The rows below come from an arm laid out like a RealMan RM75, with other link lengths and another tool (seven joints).
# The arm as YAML. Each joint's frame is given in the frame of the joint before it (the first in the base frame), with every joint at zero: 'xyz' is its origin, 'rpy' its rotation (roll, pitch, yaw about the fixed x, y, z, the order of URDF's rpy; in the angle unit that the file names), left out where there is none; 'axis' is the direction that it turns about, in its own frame. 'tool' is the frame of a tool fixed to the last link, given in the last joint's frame.
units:
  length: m
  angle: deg
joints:
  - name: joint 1
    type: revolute
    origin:
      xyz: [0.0, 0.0, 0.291]
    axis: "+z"
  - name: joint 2
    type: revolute
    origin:
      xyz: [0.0, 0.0, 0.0]
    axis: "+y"
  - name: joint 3
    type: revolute
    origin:
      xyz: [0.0, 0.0, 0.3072]
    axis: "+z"
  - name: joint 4
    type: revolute
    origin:
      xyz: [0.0, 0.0, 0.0]
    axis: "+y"
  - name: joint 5
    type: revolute
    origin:
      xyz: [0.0, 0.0, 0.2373]
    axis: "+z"
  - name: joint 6
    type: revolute
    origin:
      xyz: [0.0, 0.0, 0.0]
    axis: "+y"
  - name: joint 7
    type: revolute
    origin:
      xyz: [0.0, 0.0, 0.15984]
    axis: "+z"
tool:
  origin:
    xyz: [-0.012, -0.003, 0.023]
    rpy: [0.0, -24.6, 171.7]
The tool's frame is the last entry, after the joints.
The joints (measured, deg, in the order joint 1, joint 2, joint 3, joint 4, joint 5, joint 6, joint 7), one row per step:
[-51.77 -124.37 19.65 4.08 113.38 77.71 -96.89]
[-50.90 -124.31 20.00 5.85 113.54 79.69 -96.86]
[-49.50 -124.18 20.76 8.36 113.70 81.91 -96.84]
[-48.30 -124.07 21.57 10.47 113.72 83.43 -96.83]
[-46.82 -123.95 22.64 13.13 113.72 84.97 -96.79]
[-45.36 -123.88 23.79 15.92 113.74 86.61 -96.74]
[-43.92 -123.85 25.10 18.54 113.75 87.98 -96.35]
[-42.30 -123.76 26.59 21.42 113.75 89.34 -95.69]
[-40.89 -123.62 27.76 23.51 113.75 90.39 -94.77]
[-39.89 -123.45 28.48 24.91 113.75 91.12 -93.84]
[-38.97 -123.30 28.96 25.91 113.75 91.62 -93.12]
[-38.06 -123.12 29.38 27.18 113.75 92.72 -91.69]
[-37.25 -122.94 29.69 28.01 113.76 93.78 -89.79]
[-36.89 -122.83 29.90 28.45 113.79 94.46 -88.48]
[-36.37 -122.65 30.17 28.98 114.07 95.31 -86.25]
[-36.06 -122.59 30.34 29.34 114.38 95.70 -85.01]
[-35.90 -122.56 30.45 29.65 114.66 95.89 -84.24]
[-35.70 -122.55 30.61 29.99 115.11 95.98 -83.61]
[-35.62 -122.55 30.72 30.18 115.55 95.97 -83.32]
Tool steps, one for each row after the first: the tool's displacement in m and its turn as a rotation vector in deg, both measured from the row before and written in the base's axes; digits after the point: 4 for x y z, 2 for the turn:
[-0.0042 -0.0007 0.0075 0.68 -0.22 -1.20]
[-0.0086 -0.0011 0.0099 1.00 0.31 -1.29]
[-0.0078 -0.0009 0.0078 0.87 0.56 -0.91]
[-0.0099 -0.0010 0.0091 1.14 1.00 -1.00]
[-0.0090 -0.0019 0.0090 1.03 1.08 -1.24]
[-0.0086 -0.0027 0.0075 1.03 1.35 -1.38]
[-0.0096 -0.0031 0.0083 1.26 1.72 -1.63]
[-0.0084 -0.0034 0.0063 1.09 1.46 -1.39]
[-0.0062 -0.0023 0.0049 0.96 1.08 -1.10]
[-0.0059 -0.0024 0.0038 0.74 0.81 -0.60]
[-0.0048 -0.0029 0.0054 1.11 0.83 -1.60]
[-0.0043 -0.0035 0.0040 1.14 0.71 -1.79]
[-0.0017 -0.0019 0.0021 0.68 0.45 -1.35]
[-0.0032 -0.0029 0.0024 1.06 0.93 -2.08]
[-0.0021 -0.0018 0.0009 0.54 0.69 -1.14]
[-0.0013 -0.0008 0.0006 0.36 0.56 -0.76]
[-0.0019 -0.0012 0.0001 0.19 0.73 -0.61]
[-0.0013 -0.0008 -0.0004 -0.04 0.57 -0.32]

